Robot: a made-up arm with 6 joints. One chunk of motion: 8 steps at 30 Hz.
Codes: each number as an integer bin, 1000 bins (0 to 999) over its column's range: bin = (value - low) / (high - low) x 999, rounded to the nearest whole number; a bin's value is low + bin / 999 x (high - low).
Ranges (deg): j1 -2..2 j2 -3..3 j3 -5..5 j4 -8..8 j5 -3..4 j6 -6..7
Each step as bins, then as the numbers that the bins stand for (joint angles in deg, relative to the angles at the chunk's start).
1 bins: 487 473 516 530 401 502
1 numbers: -0.05 -0.16 0.17 0.49 -0.19 0.53
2 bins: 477 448 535 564 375 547
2 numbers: -0.09 -0.31 0.36 1.03 -0.37 1.12
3 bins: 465 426 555 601 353 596
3 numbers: -0.14 -0.44 0.56 1.63 -0.53 1.76
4 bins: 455 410 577 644 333 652
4 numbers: -0.18 -0.54 0.78 2.31 -0.67 2.48
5 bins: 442 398 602 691 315 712
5 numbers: -0.23 -0.61 1.03 3.07 -0.79 3.27
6 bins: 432 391 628 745 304 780
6 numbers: -0.27 -0.65 1.29 3.93 -0.87 4.15
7 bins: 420 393 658 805 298 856
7 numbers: -0.32 -0.64 1.59 4.89 -0.91 5.14
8 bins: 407 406 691 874 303 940
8 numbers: -0.37 -0.56 1.92 6.00 -0.88 6.23
